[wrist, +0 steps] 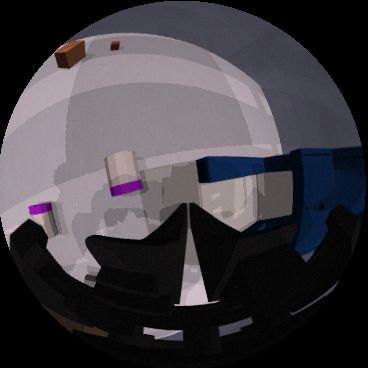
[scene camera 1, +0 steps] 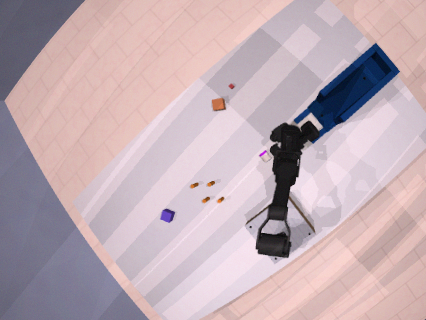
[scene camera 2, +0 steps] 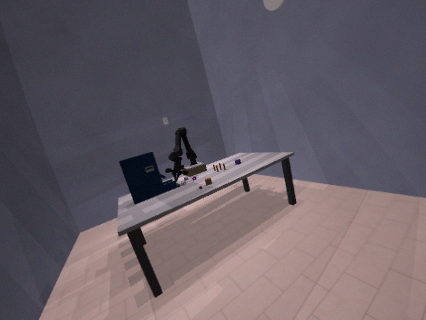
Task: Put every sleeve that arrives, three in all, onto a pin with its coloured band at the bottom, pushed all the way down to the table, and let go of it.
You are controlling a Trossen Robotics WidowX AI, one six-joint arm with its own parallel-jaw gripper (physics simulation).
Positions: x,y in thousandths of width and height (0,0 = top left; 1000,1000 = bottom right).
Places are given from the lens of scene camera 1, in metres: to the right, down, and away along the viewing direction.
blue dispenser box (scene camera 1: 842,261): 0.43, -0.23, 0.89
